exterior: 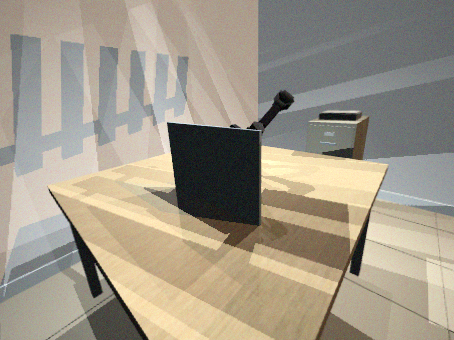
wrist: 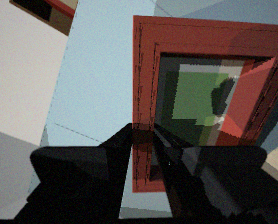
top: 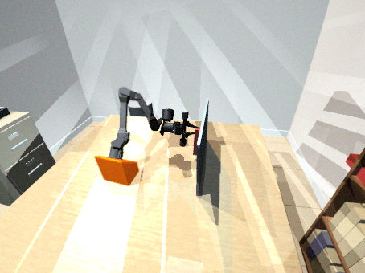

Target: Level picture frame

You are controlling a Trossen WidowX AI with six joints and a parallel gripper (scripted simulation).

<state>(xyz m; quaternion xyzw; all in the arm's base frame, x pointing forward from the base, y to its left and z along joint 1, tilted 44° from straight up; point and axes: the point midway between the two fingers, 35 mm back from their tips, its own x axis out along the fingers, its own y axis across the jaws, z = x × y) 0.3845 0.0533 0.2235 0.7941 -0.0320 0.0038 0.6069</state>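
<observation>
My gripper tip is now 30 mm to the left of the red picture frame and 50 mm above it. The rest, counted from my gripper tip: pale blue wall panel 20 mm ahead, 20 mm to the right, 50 mm below.
</observation>
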